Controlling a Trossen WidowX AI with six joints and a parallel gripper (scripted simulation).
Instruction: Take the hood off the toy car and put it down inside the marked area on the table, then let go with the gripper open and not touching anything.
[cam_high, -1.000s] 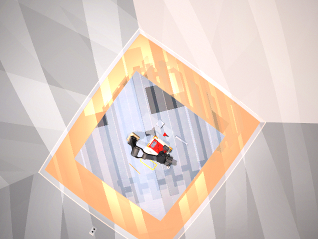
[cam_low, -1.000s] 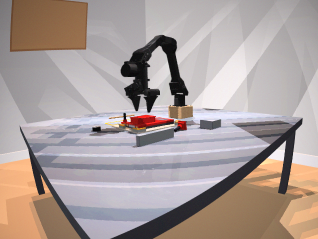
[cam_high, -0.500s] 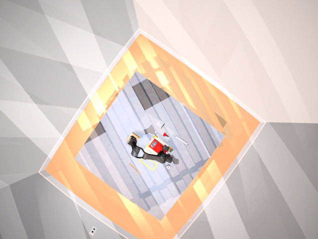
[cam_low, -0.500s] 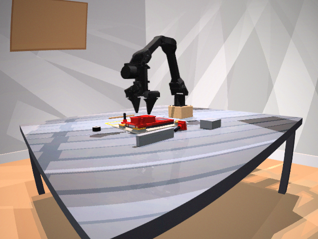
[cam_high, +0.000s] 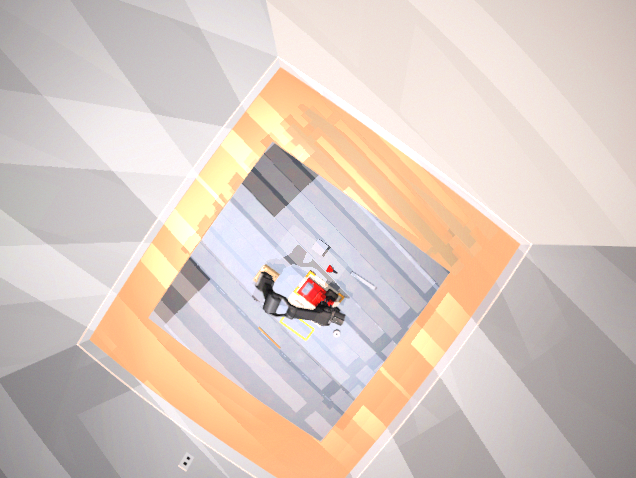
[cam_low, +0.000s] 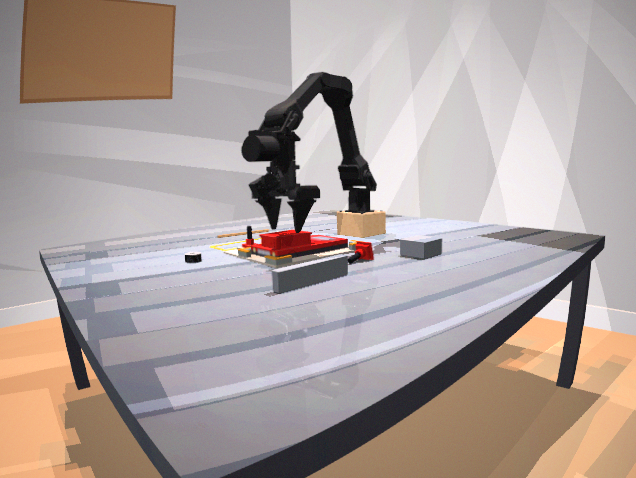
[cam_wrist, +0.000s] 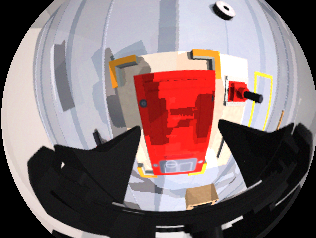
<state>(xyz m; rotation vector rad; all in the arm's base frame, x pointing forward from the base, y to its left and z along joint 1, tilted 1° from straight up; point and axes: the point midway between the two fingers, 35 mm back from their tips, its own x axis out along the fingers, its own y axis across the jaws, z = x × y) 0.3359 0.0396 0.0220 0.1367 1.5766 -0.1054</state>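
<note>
The hood is 10 mm below my gripper tip. From my gripper tip the other things lie so: black wheel: 170 mm ahead, 130 mm to the right, 50 mm below; long grey bar: 210 mm to the left, 140 mm ahead, 40 mm below; thin wooden stick: 350 mm to the right, 160 mm behind, 50 mm below.
</note>
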